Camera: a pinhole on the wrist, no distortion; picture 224 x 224 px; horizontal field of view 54.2 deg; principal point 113.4 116.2 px. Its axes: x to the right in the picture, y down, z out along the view. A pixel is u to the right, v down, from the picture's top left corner.
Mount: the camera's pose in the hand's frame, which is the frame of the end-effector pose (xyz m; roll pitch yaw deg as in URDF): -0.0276 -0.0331 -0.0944 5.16 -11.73 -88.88
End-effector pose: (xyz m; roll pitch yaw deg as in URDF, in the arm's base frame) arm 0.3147 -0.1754 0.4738 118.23 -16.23 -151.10
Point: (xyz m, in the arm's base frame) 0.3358 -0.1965 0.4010
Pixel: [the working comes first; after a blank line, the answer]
In the camera's frame: 0.0597 0.0067 0.0906

outside the picture
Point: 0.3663 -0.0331 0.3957
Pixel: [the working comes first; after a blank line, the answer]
In the camera's frame: -0.0021 -0.0837 0.2158

111 31
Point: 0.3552 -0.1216 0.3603
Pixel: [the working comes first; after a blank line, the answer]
In the camera's frame: 0.0658 -0.0499 0.1570

205 47
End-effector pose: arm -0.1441 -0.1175 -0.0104 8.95 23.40 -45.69
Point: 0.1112 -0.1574 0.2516
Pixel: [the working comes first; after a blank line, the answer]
In the camera's frame: -0.1500 0.1561 0.4161

35 198
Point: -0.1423 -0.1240 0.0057
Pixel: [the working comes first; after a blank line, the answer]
In the camera's frame: -0.0086 0.0376 0.1131

97 189
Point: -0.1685 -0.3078 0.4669
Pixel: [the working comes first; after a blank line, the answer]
In the camera's frame: 0.1595 -0.0013 0.5793

174 116
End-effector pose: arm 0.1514 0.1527 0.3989 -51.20 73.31 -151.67
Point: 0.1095 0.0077 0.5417
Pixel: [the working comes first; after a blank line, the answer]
In the camera's frame: 0.0629 -0.0553 0.2662

165 71
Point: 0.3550 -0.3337 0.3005
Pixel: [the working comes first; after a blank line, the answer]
In the camera's frame: -0.2305 0.1946 0.5603

23 192
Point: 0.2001 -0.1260 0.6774
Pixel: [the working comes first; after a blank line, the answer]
In the camera's frame: 0.0080 -0.1739 0.4318

117 28
